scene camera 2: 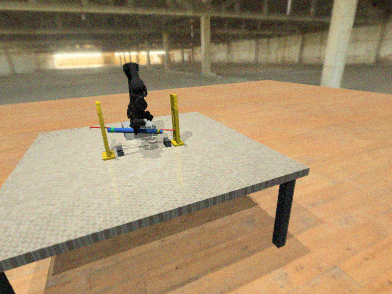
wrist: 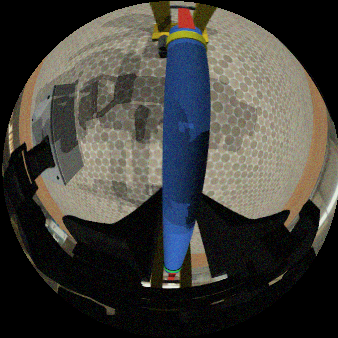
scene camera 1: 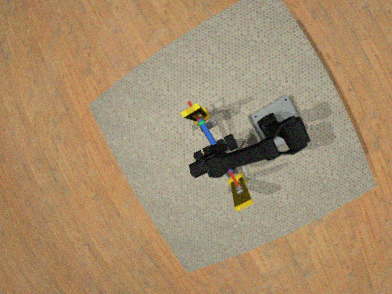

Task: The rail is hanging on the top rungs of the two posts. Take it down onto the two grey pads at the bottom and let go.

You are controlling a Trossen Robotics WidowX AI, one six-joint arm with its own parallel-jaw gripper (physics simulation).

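Places are measured from the arm's base along level axes (x back, y right, z up), in metres.
Where they show: gripper, fingertip midpoint: [scene camera 2: 135,133] [wrist: 178,194] [scene camera 1: 214,144]; arm's base at its link origin: [wrist: 46,152] [scene camera 1: 265,124].
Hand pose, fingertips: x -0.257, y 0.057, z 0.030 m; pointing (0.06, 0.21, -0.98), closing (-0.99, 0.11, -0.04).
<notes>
Each offset is from my fingertips to the top centre of the thing. "spot": to the spot under its first point. Level surfaces: height alone.
The rail [scene camera 1: 207,134] [scene camera 2: 121,130] [wrist: 185,110] has a blue body, green and yellow bands and red ends. It hangs in the air, about level, spanning the left post {dx +0.013, dy +0.160, dz +0.195 m} [scene camera 2: 103,131] and the right post {dx -0.019, dy -0.239, dz +0.195 m} [scene camera 2: 174,117] in the second scene view, around or below their mid-height. Its red ends pass at the posts; whether they touch rungs cannot be told. My gripper [scene camera 2: 138,131] [wrist: 178,194] is shut on the blue middle of the rail. Two dark grey pads stand beside the post feet, below the rail: the left pad {dx +0.008, dy +0.098, dz -0.061 m} [scene camera 2: 120,151] and the right pad {dx -0.014, dy -0.177, dz -0.061 m} [scene camera 2: 167,142]. The arm hides part of the rail from above.
The yellow posts also show from above, one at the upper left [scene camera 1: 189,111] and one lower down {spot: dx -0.021, dy -0.237, dz +0.195 m} [scene camera 1: 243,205]. The arm's grey base plate [scene camera 1: 287,106] [wrist: 42,120] lies to one side of the rail. All stand on the patterned table top {dz -0.105 m} [scene camera 1: 150,125] [scene camera 2: 200,170].
</notes>
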